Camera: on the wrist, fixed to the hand. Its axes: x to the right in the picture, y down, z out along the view.
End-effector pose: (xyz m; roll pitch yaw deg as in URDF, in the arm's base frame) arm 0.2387 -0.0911 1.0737 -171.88 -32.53 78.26
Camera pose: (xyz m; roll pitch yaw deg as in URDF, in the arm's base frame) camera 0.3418 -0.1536 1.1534 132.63 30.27 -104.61
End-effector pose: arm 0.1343 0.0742 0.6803 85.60 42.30 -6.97
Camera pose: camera 0.2157 0.1764 0.7421 -121.97 -39.38 170.92
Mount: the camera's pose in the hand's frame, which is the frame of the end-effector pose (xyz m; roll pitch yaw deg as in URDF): 0.0090 0.1000 -0.1040 -37.71 1.85 -177.23
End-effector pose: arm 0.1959 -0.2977 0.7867 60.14 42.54 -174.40
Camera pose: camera 0.1794 -0.4400 0.8064 -97.70 -39.22 5.31
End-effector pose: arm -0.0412 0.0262 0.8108 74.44 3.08 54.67
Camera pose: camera -0.1375 0.1100 0.8787 -112.17 0.08 -126.37
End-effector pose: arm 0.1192 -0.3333 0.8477 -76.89 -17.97 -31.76
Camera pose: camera 0.1168 -0.4243 0.7354 39.87 15.68 150.76
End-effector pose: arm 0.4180 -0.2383 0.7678 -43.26 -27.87 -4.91
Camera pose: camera 0.4933 -0.2432 0.6445 7.22 27.27 178.79
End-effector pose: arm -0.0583 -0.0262 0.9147 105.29 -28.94 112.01
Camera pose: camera -0.1073 -0.1022 1.0275 -144.51 31.09 -70.93
